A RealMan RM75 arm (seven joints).
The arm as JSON. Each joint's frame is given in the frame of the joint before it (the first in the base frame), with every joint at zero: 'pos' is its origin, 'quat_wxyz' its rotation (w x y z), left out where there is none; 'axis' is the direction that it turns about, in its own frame. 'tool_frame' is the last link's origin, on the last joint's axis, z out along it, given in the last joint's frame.
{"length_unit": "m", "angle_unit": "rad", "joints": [
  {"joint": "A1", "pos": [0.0, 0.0, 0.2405], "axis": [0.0, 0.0, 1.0]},
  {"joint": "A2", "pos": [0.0, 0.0, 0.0], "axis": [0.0, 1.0, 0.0]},
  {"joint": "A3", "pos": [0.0, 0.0, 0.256], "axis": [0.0, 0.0, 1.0]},
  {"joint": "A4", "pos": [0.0, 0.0, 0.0], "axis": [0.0, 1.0, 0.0]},
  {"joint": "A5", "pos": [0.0, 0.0, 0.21], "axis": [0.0, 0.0, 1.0]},
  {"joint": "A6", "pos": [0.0, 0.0, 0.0], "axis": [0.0, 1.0, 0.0]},
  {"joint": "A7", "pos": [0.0, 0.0, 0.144], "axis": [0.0, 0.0, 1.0]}
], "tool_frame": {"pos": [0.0, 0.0, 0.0]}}
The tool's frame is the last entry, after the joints.
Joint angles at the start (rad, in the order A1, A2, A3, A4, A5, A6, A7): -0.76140, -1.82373, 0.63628, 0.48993, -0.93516, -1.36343, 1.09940
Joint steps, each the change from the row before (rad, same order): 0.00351, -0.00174, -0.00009, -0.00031, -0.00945, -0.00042, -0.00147; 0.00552, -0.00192, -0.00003, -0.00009, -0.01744, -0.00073, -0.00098; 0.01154, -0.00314, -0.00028, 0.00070, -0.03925, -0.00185, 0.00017; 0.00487, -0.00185, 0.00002, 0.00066, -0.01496, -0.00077, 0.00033; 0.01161, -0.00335, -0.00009, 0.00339, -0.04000, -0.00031, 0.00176; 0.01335, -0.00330, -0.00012, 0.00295, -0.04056, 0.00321, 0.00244; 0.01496, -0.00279, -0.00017, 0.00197, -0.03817, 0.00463, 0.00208
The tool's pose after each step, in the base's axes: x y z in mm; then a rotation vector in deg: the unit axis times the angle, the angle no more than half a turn. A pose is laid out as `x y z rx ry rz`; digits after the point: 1 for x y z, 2 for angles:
-269.9 414.5 78.3 -137.94 -76.25 -25.44
-269.9 413.7 78.1 -137.54 -76.70 -26.83
-269.5 412.6 78.6 -136.68 -77.35 -29.91
-269.4 412.0 78.6 -136.34 -77.60 -31.09
-268.9 411.3 80.0 -135.33 -77.87 -34.15
-269.4 410.4 81.7 -133.98 -78.15 -37.14
-271.3 409.1 83.6 -132.41 -78.56 -39.87

